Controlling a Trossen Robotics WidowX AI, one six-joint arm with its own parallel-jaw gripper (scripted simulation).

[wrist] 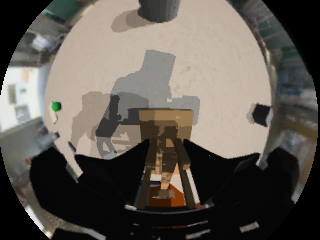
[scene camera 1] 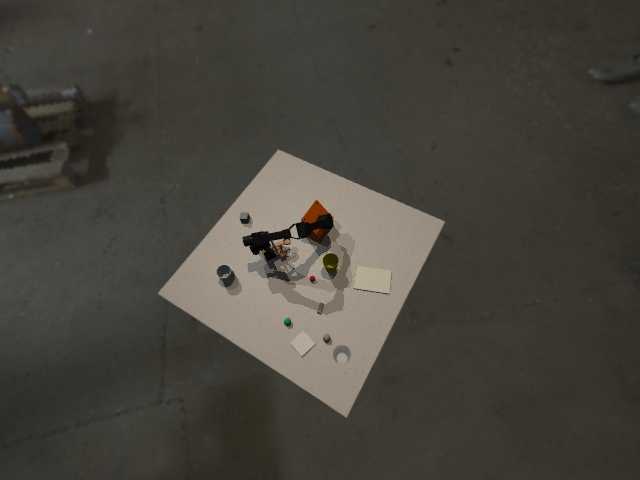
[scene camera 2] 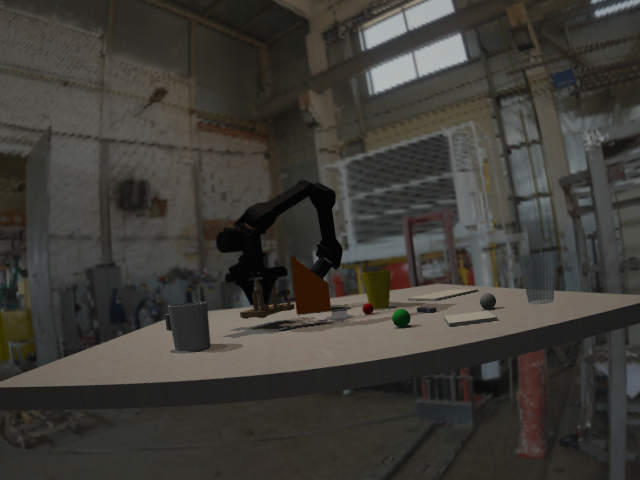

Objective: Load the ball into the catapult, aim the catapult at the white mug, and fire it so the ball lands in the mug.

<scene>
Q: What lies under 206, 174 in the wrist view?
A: My gripper.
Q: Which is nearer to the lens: the wooden catapult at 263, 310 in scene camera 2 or the yellow cup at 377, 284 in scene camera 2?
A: The wooden catapult.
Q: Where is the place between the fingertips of my gripper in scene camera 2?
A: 259, 304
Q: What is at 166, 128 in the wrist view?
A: A wooden catapult.
</scene>
